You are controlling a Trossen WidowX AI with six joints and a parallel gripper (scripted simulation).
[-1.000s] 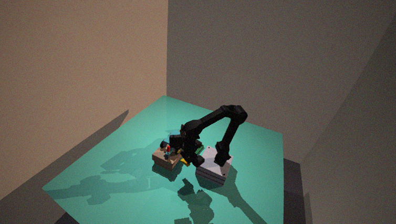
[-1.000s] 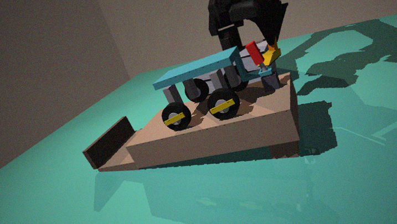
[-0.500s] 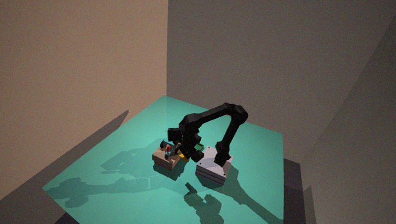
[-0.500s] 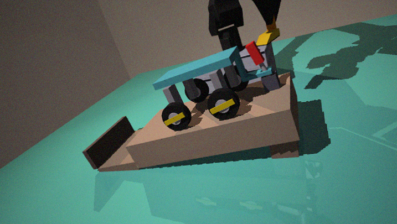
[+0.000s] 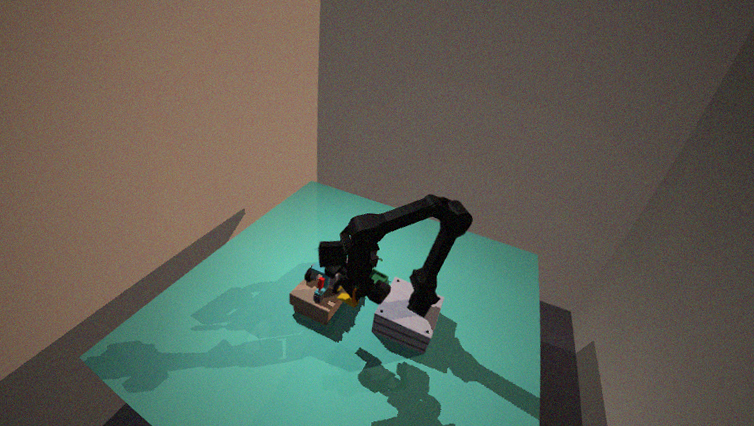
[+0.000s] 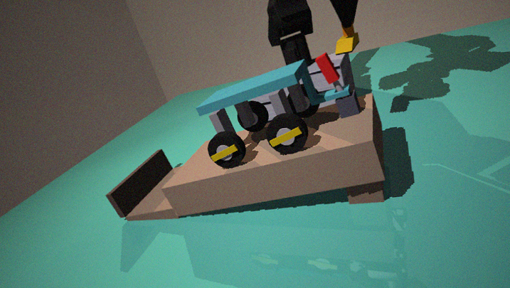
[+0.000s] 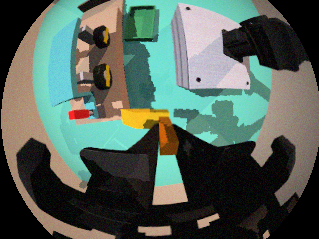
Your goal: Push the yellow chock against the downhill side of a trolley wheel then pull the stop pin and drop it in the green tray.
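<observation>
The yellow chock lies 2 cm ahead of my gripper tip and 1 cm below it. Round my gripper tip: brown ramp 17 cm ahead, 13 cm below, 10 cm to the right; then red-headed stop pin 13 cm ahead, 5 cm below; then blue trolley 17 cm ahead, 9 cm to the right, 6 cm below.
</observation>
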